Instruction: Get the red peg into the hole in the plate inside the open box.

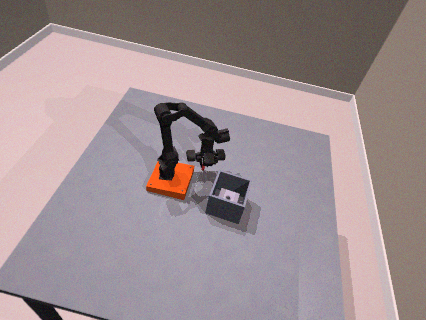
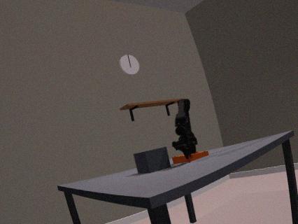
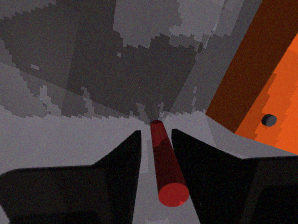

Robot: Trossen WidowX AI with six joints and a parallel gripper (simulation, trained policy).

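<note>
My gripper tip is 130 mm short of the plate, 190 mm to the left of it and 20 mm below it. Round my gripper tip: red peg: 10 mm above.
</note>
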